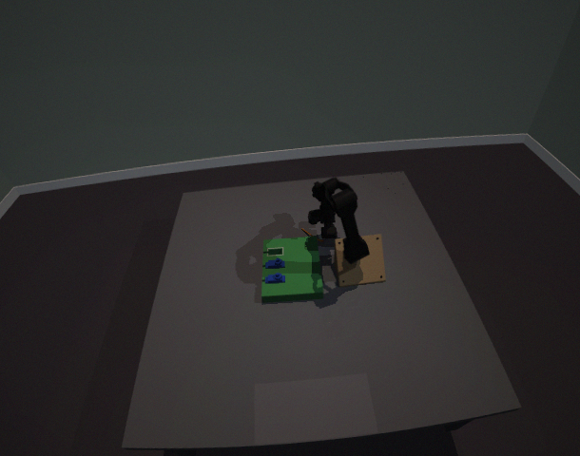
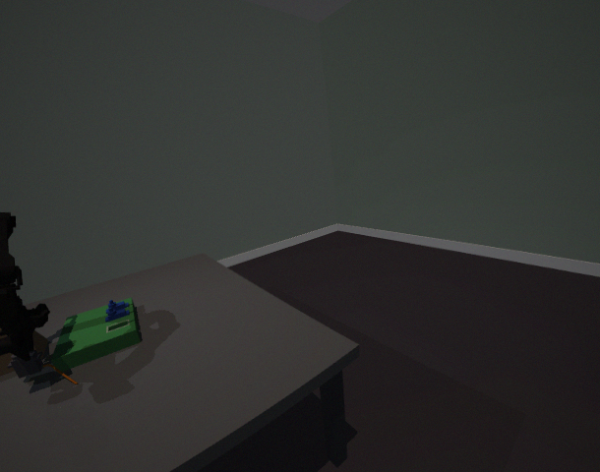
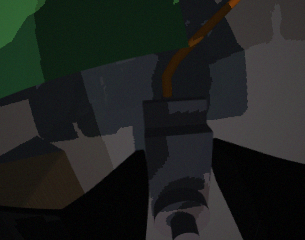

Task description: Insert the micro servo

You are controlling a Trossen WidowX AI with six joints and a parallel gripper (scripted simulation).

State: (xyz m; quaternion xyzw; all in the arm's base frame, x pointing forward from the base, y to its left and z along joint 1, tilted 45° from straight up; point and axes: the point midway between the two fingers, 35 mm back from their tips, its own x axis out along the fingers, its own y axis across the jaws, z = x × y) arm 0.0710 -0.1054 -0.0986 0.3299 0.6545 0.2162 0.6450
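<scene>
Right now my gripper tip is 140 mm short of the green deck, 120 mm to the right of it and 50 mm above it.
</scene>
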